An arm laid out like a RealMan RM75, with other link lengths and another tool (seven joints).
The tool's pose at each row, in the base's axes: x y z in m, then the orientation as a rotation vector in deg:
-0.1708 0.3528 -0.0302 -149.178 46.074 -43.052
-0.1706 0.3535 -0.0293 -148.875 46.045 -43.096
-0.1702 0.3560 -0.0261 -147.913 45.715 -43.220
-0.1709 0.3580 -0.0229 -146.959 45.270 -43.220
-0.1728 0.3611 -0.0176 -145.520 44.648 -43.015
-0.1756 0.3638 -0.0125 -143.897 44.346 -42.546
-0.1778 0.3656 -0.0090 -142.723 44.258 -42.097
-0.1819 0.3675 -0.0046 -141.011 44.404 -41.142
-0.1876 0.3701 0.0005 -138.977 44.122 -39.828
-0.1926 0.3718 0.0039 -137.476 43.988 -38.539
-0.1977 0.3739 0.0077 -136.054 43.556 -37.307
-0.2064 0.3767 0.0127 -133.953 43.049 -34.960
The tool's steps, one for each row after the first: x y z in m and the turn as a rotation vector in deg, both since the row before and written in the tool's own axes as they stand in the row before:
0.0001 -0.0010 -0.0005 0.273 0.011 0.102
0.0000 -0.0035 -0.0020 0.967 -0.019 0.189
-0.0004 -0.0027 -0.0027 1.011 -0.126 0.142
-0.0012 -0.0041 -0.0048 1.509 -0.323 0.279
-0.0017 -0.0035 -0.0051 1.541 -0.450 0.592
-0.0014 -0.0023 -0.0036 1.062 -0.376 0.528
-0.0025 -0.0022 -0.0054 1.434 -0.702 1.000
-0.0039 -0.0026 -0.0066 1.883 -1.074 0.970
-0.0036 -0.0013 -0.0050 1.349 -1.009 0.841
-0.0039 -0.0019 -0.0051 1.394 -1.051 0.620
-0.0067 -0.0019 -0.0077 1.975 -1.910 1.136

